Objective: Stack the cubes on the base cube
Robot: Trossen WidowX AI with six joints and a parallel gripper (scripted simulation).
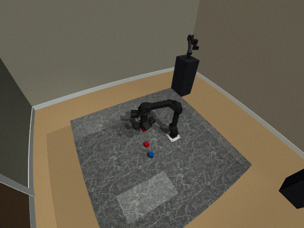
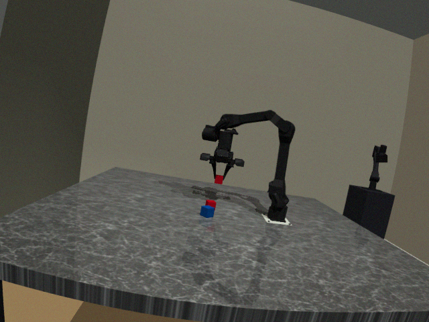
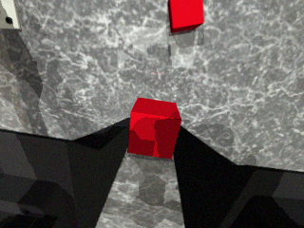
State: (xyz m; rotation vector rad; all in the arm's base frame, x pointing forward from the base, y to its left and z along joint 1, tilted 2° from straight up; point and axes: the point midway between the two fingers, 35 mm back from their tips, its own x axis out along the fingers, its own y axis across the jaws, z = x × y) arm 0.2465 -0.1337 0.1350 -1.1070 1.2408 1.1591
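The blue base cube is 210 mm to the left of my gripper tip, 90 mm below it and 50 mm ahead of it.
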